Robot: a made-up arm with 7 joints. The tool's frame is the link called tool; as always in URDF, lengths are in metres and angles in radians. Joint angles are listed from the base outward. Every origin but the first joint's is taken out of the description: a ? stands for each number. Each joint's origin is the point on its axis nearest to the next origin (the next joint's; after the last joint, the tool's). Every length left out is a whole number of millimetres.
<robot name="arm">
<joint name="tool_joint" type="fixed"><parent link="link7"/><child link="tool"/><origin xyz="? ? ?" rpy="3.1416 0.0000 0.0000"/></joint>
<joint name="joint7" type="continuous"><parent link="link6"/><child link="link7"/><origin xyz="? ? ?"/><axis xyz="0 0 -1"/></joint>
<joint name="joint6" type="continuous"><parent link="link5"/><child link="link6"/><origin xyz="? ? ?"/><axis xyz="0 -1 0"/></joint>
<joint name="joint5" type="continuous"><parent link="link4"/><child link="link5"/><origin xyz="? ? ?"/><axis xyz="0 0 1"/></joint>
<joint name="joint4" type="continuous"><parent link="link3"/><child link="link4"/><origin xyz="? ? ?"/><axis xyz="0 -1 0"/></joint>
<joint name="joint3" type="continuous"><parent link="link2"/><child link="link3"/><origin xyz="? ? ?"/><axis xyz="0 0 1"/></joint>
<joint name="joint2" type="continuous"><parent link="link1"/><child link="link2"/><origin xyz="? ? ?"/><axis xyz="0 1 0"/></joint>
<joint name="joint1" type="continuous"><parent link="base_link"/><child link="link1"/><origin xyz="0.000 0.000 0.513"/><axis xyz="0 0 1"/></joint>
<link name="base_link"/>
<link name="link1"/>
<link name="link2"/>
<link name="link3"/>
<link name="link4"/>
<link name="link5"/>
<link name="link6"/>
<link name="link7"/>
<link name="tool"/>
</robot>
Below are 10 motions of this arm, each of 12 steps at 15 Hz.
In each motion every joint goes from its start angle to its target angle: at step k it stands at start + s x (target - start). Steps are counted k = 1, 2, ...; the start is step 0. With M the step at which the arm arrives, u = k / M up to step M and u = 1 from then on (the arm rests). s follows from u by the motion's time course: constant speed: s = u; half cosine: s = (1 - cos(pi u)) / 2; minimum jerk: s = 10 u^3 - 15 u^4 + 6 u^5.
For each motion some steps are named. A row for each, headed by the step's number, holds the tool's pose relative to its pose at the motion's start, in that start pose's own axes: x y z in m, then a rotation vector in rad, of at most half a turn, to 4 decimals.
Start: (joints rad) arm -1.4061 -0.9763 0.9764 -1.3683 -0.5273 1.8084 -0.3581
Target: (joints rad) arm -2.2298 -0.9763 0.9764 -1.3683 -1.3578 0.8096 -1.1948
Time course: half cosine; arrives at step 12
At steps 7, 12:
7: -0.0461 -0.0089 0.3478 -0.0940 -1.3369 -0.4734
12: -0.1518 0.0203 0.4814 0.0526 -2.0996 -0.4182

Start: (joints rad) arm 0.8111 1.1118 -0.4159 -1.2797 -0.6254 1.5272 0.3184
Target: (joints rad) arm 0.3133 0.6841 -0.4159 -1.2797 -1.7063 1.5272 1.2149
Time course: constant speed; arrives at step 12
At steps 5, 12:
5: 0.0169 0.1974 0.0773 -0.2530 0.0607 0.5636
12: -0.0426 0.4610 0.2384 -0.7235 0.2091 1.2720

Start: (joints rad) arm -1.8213 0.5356 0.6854 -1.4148 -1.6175 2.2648 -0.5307
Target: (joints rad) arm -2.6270 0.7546 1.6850 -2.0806 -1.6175 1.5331 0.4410
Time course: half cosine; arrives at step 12
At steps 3, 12:
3: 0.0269 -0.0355 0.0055 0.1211 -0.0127 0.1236
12: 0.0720 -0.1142 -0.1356 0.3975 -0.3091 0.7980

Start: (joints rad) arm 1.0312 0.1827 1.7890 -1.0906 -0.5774 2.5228 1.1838
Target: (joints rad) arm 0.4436 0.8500 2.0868 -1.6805 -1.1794 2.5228 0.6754
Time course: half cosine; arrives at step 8
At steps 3, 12:
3: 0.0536 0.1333 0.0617 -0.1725 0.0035 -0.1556
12: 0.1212 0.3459 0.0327 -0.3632 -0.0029 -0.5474

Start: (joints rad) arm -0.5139 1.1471 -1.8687 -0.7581 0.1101 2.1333 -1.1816
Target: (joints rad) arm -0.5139 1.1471 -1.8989 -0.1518 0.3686 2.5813 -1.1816
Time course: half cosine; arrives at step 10
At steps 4, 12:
4: 0.0136 0.0184 -0.1525 -0.3050 0.2121 0.0274
12: -0.0010 -0.0380 -0.4277 -0.8632 0.6329 0.0674

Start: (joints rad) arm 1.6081 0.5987 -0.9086 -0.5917 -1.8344 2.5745 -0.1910
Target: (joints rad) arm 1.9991 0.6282 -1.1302 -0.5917 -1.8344 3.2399 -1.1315
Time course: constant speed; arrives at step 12
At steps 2, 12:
2: 0.0058 0.0296 -0.0284 -0.0643 0.1213 -0.1405
12: -0.0140 0.1613 -0.1703 -0.6708 0.5031 -0.8328

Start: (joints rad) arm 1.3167 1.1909 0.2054 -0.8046 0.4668 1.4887 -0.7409
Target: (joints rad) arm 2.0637 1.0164 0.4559 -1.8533 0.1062 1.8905 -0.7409
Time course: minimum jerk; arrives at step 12
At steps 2, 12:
2: 0.0140 -0.0066 0.0324 0.0073 -0.0367 -0.0102
12: -0.2049 -0.3506 0.8434 0.0077 -1.1646 -0.5295

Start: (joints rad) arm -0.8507 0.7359 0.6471 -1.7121 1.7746 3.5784 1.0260
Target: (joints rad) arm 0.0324 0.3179 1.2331 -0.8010 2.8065 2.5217 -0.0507
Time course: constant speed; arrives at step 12
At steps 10, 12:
10: -0.1855 0.5133 -0.7229 -1.4104 -1.6162 0.0294
12: -0.1354 0.4922 -0.9233 -1.5957 -1.8376 0.3804

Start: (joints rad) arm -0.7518 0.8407 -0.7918 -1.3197 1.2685 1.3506 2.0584
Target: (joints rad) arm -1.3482 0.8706 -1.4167 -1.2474 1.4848 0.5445 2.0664
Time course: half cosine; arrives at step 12
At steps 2, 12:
2: 0.0292 -0.0103 -0.0440 -0.0038 -0.0258 0.0336
12: 0.5379 0.1231 -0.4670 -0.0575 -0.3994 0.3927

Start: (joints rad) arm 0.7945 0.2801 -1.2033 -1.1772 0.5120 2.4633 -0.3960
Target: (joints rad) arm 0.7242 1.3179 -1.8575 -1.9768 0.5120 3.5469 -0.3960
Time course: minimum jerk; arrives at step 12
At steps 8, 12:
8: -0.3179 0.1483 0.0901 -1.0264 -0.0218 -0.6634
12: -0.3482 0.1703 0.0224 -1.2357 0.0553 -0.9484

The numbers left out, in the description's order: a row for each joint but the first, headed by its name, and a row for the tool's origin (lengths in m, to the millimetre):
tool: 0.000 0.000 0.000
joint7: 0.103 0.000 0.000
joint6: 0.000 0.000 0.000
joint5: -0.121 0.000 0.561
joint4: 0.069 0.000 0.000
joint3: 0.000 0.000 0.228
joint2: 0.000 0.000 0.000

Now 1 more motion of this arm.
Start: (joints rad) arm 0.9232 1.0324 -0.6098 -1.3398 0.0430 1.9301 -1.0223
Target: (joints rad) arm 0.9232 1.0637 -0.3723 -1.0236 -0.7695 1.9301 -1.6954
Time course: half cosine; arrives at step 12
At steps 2, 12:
2: 0.0125 -0.0059 -0.0123 -0.0381 -0.0274 -0.0783
12: 0.1383 -0.1111 -0.1838 -0.5025 -0.5735 -1.0015

